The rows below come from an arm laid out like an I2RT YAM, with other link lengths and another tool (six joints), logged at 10 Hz.
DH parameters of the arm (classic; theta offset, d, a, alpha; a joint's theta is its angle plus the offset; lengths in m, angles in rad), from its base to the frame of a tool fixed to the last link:
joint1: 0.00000 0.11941 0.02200 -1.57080
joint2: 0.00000 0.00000 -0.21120 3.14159
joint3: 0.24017 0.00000 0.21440 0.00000
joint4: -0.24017 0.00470 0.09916 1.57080
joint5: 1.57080 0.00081 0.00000 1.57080
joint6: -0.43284 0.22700 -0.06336 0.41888
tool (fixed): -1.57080 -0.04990 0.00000 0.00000
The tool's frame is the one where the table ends.
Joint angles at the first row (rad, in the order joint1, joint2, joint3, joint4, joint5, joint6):
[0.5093, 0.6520, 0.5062, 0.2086, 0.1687, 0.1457]
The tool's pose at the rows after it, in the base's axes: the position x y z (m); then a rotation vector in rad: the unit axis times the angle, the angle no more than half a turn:
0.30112, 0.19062, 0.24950, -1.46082, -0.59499, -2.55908
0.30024, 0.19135, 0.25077, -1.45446, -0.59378, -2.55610
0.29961, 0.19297, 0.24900, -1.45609, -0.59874, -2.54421
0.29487, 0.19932, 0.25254, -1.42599, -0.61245, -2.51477
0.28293, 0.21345, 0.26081, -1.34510, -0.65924, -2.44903
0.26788, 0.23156, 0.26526, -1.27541, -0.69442, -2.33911
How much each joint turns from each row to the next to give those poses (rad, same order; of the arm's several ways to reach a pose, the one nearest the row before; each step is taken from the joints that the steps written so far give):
[0.0000, -0.0057, 0.0000, -0.0005, -0.0025, 0.0021]
[0.0000, -0.0020, 0.0015, -0.0011, -0.0052, 0.0025]
[0.0000, 0.0038, 0.0001, -0.0023, -0.0085, 0.0031]
[0.0012, 0.0023, 0.0108, -0.0052, -0.0381, 0.0079]
[-0.0012, 0.0073, 0.0221, -0.0015, -0.0994, 0.0071]
[0.0013, 0.0284, 0.0262, -0.0012, -0.1207, 0.0324]

